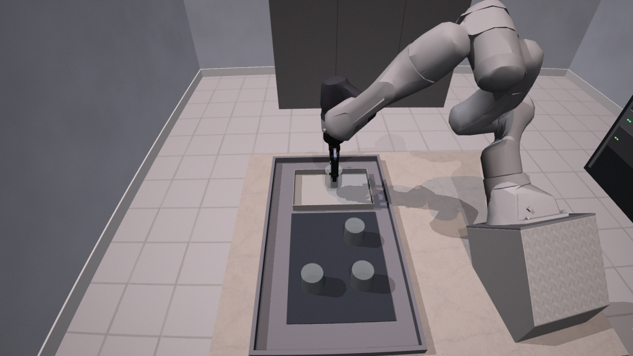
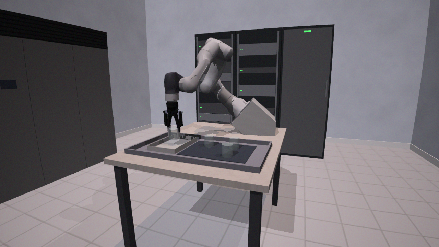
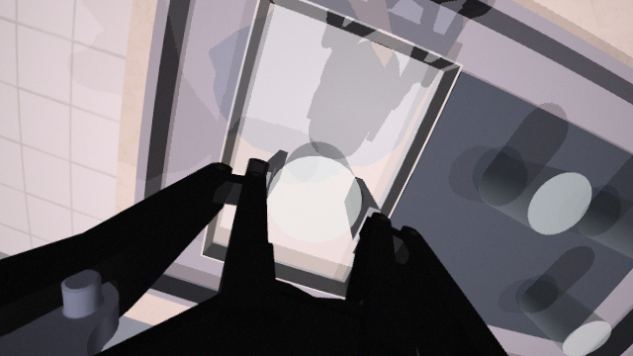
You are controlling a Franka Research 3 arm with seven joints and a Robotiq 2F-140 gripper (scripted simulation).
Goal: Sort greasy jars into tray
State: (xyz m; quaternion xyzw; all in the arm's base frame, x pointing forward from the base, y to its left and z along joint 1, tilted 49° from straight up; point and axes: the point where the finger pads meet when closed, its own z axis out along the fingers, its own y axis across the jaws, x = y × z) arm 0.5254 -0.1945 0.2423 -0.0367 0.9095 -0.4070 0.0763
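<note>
My gripper is now 10 mm short of the shallow tray and 80 mm above it. Also, from my hand: dark drying mat (320 mm to the left, 90 mm below).
</note>
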